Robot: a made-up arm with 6 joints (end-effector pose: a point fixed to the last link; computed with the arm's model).
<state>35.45 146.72 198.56 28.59 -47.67 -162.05</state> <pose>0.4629 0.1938 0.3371 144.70 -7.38 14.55</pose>
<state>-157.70 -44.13 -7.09 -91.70 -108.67 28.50</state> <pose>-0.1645 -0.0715 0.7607 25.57 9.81 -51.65</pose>
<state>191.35 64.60 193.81 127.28 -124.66 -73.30</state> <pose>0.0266 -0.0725 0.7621 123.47 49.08 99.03</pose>
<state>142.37 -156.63 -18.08 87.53 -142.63 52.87</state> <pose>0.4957 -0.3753 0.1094 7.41 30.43 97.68</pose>
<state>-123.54 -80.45 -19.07 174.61 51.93 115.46</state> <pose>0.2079 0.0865 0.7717 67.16 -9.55 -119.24</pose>
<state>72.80 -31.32 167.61 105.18 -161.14 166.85</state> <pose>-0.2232 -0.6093 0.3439 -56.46 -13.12 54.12</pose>
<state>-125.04 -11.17 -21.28 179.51 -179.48 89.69</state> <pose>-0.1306 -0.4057 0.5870 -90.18 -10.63 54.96</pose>
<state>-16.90 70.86 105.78 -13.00 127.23 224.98</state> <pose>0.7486 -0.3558 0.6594 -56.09 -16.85 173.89</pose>
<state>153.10 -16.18 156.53 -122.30 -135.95 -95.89</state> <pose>0.5006 -0.3295 0.8329 -13.36 27.37 -165.46</pose>
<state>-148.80 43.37 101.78 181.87 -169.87 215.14</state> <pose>-0.4067 -0.3935 0.9867 146.33 48.28 30.71</pose>
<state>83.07 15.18 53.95 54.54 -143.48 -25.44</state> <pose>0.1247 0.4204 1.0570 -63.73 50.57 -47.18</pose>
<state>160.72 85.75 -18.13 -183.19 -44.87 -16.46</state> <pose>-0.3310 -0.0175 -0.1911 -165.02 58.98 156.35</pose>
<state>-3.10 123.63 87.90 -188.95 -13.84 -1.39</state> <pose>0.7694 0.0830 -0.2453 -170.78 22.04 -5.40</pose>
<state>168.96 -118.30 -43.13 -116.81 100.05 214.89</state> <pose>0.1208 -0.0815 0.5126 -48.67 16.40 102.60</pose>
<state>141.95 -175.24 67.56 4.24 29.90 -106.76</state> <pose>0.2769 -0.0572 -0.6030 141.80 86.63 -179.28</pose>
